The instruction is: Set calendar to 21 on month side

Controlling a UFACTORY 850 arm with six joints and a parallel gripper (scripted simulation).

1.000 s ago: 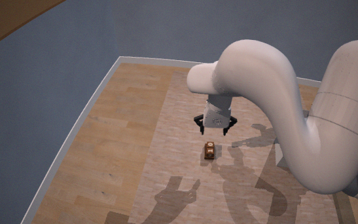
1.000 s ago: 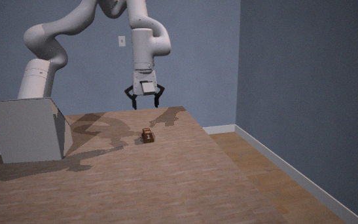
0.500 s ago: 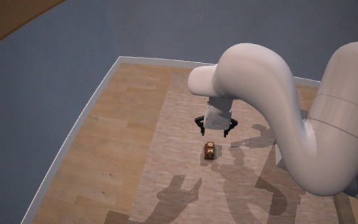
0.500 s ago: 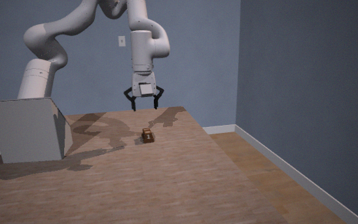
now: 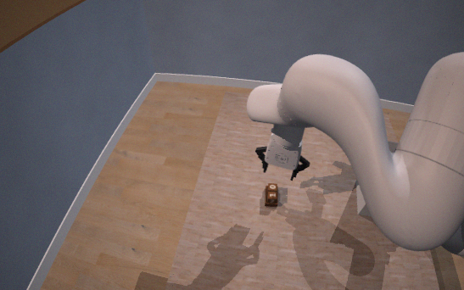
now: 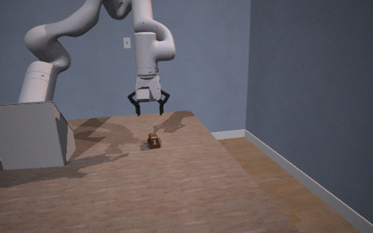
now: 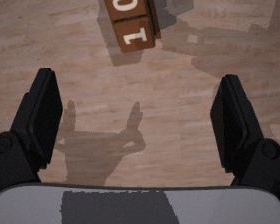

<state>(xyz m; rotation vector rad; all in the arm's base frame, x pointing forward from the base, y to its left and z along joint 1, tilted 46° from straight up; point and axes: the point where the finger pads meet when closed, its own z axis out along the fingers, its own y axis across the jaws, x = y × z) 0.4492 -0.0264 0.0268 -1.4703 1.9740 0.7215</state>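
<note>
Now: hand 1 cm short of the brown wooden date cube, 1 cm to the left of it and 12 cm above it. Also, from my hand: brown tray (1 cm ahead, 1 cm to the left, 14 cm below).
</note>
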